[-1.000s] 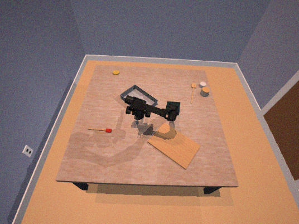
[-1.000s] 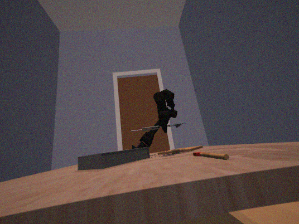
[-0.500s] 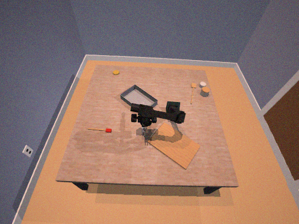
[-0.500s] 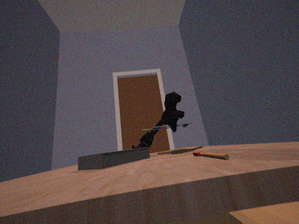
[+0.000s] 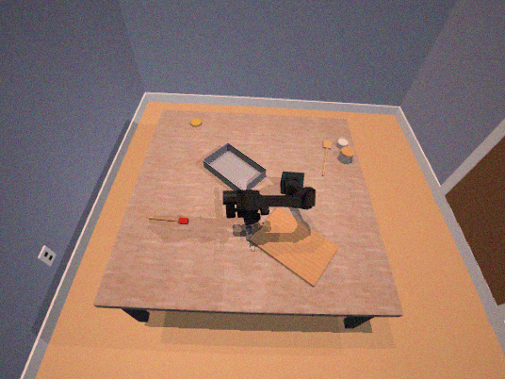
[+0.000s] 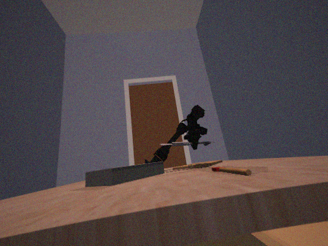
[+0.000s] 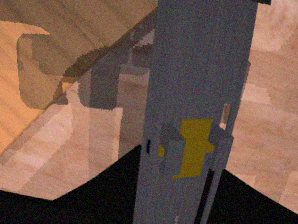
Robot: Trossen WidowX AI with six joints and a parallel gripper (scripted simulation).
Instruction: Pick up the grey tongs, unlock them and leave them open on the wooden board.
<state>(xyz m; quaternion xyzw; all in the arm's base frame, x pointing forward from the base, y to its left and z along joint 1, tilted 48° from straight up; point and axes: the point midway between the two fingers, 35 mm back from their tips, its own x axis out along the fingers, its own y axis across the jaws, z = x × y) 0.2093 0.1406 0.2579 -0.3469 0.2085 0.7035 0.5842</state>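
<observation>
My gripper tip is 24 cm past the wooden board, 5 cm to the right of it and 9 cm above it. Also, from my gripper tip: roasting tin (12 cm ahead, 36 cm to the right, 7 cm below); red-headed spatula (36 cm ahead, 1 cm to the left, 9 cm below); yellow lock piece (1 cm behind, 3 cm to the left, 4 cm above).
</observation>
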